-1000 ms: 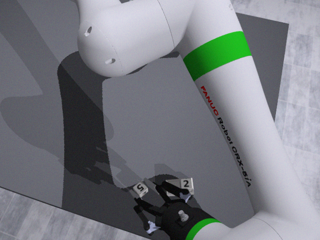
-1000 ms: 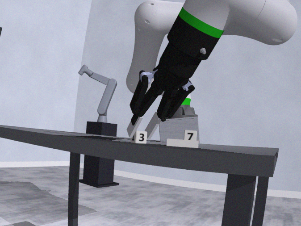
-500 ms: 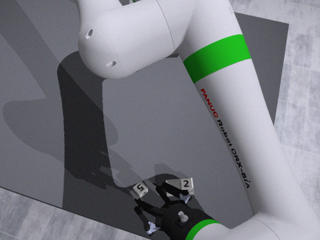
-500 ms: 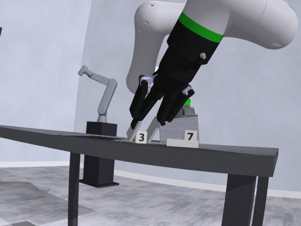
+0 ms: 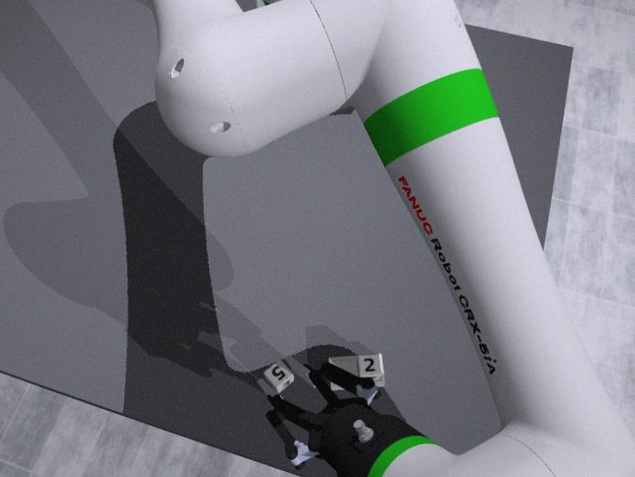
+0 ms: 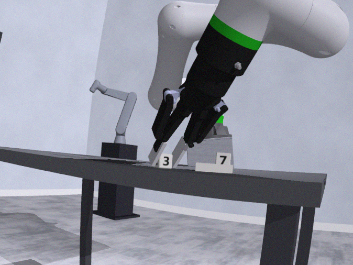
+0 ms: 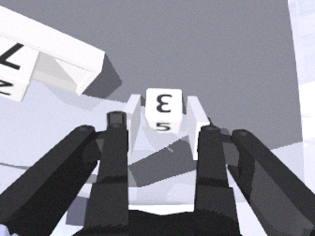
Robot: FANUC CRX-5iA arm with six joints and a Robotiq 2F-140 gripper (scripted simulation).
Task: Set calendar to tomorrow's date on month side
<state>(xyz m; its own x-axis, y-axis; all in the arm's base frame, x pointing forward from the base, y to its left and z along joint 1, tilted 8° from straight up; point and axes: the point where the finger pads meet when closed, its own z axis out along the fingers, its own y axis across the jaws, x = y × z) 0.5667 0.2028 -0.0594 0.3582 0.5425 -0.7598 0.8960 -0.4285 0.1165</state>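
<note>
My gripper is now 2 cm to the left of the cube, 2 cm above it and 1 cm past it. The rest, counted from my hand: tray 8 cm to the left, 6 cm behind, 2 cm below.
</note>
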